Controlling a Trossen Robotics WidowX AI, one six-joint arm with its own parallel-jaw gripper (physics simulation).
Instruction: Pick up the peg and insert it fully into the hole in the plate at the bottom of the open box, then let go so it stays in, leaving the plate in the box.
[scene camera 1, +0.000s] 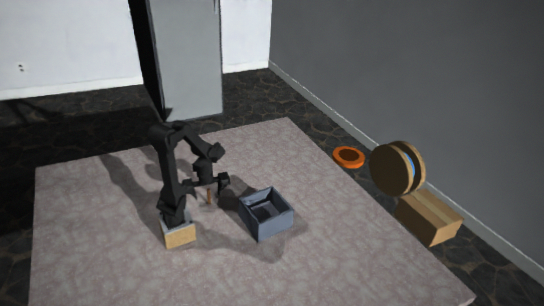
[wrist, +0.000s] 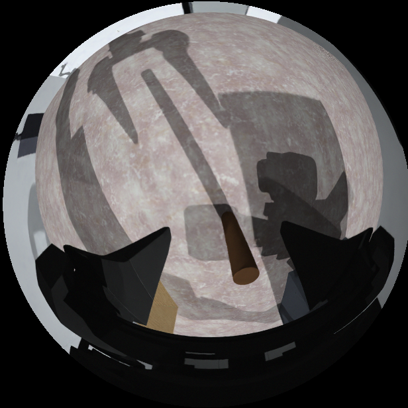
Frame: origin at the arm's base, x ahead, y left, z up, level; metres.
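Seen in the pictures: gripper, fingertip midpoint: (scene camera 1: 207, 196); arm's base at its link origin: (scene camera 1: 174, 220).
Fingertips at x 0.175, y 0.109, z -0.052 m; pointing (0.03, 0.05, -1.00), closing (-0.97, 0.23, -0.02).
Offsets run from my fingertips to a thing's top centre. Level surfaces: height alone.
The brown peg @[dx +0.003, dy -0.005, dz +0.044 m] (scene camera 1: 209, 196) (wrist: 240, 252) stands upright on the table. My gripper (scene camera 1: 206, 192) (wrist: 227, 230) is open and points down over the peg. In the wrist view the peg shows between the two fingers, a little nearer the right finger, and touches neither in that view. The blue-grey open box @[dx +0.158, dy -0.208, dz +0.062 m] (scene camera 1: 276, 226) stands on the table to the right of the peg in the scene view; part of the box (wrist: 295, 300) shows beside the right finger in the wrist view. A dark plate @[dx +0.158, dy -0.208, dz +0.025 m] (scene camera 1: 262, 210) lies at the box bottom; its hole cannot be made out.
The arm's wooden base block (scene camera 1: 180, 236) (wrist: 163, 311) stands left of the peg. The pinkish table @[dz -0.036 m] (scene camera 1: 125, 270) carries arm shadows. Beyond its right edge are an orange ring (scene camera 1: 338, 159), a large spool (scene camera 1: 390, 171) and a cardboard box (scene camera 1: 419, 220). A grey cabinet (scene camera 1: 187, 60) stands behind.
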